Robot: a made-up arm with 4 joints.
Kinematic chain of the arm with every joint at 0, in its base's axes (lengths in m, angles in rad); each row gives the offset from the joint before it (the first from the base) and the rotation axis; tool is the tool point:
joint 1: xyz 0 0 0.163 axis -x
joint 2: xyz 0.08 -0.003 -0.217 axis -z
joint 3: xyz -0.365 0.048 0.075 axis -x
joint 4: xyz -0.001 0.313 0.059 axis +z
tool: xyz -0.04 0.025 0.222
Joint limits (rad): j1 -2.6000..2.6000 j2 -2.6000..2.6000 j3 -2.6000..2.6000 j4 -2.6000..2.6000
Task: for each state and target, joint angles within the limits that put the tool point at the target. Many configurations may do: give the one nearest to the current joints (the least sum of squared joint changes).
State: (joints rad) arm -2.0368 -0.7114 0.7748 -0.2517
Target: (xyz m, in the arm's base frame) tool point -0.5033 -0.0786 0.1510
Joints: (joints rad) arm -1.9579 -0.8383 0.1621 -0.8411
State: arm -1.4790 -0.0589 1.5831 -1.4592
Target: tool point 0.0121 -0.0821 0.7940
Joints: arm -2.0950 0.4956 0.9027 -1.5844
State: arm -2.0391 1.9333 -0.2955 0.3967
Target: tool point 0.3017 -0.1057 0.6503
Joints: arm -1.3718 1.3913 -0.2127 0.4369
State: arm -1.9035 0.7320 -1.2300 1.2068
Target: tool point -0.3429 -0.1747 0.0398
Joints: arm -2.1046 0.2851 -1.2581 1.2662
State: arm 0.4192 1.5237 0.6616 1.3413
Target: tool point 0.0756 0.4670 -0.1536
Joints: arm 0.6366 0.7648 0.3618 1.4513
